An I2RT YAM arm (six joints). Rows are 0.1 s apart.
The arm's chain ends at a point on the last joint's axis. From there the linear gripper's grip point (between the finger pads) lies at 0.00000 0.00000 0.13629 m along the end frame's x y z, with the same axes.
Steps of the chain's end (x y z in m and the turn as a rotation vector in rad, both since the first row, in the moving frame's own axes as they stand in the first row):
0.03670, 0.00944, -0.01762, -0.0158, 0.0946, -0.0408
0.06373, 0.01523, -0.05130, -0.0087, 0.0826, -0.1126
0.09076, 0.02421, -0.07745, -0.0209, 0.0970, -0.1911
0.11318, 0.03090, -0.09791, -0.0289, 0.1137, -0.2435
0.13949, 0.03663, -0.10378, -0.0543, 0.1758, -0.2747
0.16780, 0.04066, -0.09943, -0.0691, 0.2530, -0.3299
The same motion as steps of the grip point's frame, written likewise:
0.04961, 0.01133, -0.01825, -0.0158, 0.0946, -0.0408
0.07502, 0.01578, -0.05177, -0.0087, 0.0826, -0.1126
0.10415, 0.02578, -0.07812, -0.0209, 0.0970, -0.1911
0.12896, 0.03292, -0.09884, -0.0289, 0.1137, -0.2435
0.16402, 0.04064, -0.10607, -0.0543, 0.1758, -0.2747
0.20280, 0.04420, -0.10405, -0.0691, 0.2530, -0.3299

